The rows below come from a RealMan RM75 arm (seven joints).
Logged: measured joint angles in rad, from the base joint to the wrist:
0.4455 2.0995 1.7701 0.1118 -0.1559 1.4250 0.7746
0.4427 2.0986 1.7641 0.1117 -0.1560 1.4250 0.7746
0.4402 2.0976 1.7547 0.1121 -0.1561 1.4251 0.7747
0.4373 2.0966 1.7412 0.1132 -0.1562 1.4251 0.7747
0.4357 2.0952 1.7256 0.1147 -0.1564 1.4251 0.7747
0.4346 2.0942 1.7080 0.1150 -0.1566 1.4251 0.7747
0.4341 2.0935 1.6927 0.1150 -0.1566 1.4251 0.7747
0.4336 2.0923 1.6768 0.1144 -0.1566 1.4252 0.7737
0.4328 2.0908 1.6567 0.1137 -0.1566 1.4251 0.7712
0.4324 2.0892 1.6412 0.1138 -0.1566 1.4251 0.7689
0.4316 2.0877 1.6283 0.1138 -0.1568 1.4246 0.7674
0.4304 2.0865 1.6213 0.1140 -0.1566 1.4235 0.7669
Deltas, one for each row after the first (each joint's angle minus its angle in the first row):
-0.0028 -0.0009 -0.0060 -0.0001 -0.0001 0.0000 0.0000
-0.0053 -0.0019 -0.0154 0.0003 -0.0002 0.0001 0.0001
-0.0082 -0.0029 -0.0289 0.0014 -0.0003 0.0001 0.0001
-0.0098 -0.0043 -0.0445 0.0029 -0.0005 0.0001 0.0001
-0.0109 -0.0053 -0.0621 0.0032 -0.0007 0.0001 0.0001
-0.0114 -0.0060 -0.0774 0.0032 -0.0007 0.0001 0.0001
-0.0119 -0.0072 -0.0933 0.0026 -0.0007 0.0002 -0.0009
-0.0127 -0.0087 -0.1134 0.0019 -0.0007 0.0001 -0.0034
-0.0131 -0.0103 -0.1289 0.0020 -0.0007 0.0001 -0.0057
-0.0139 -0.0118 -0.1418 0.0020 -0.0009 -0.0004 -0.0072
-0.0151 -0.0130 -0.1488 0.0022 -0.0007 -0.0015 -0.0077

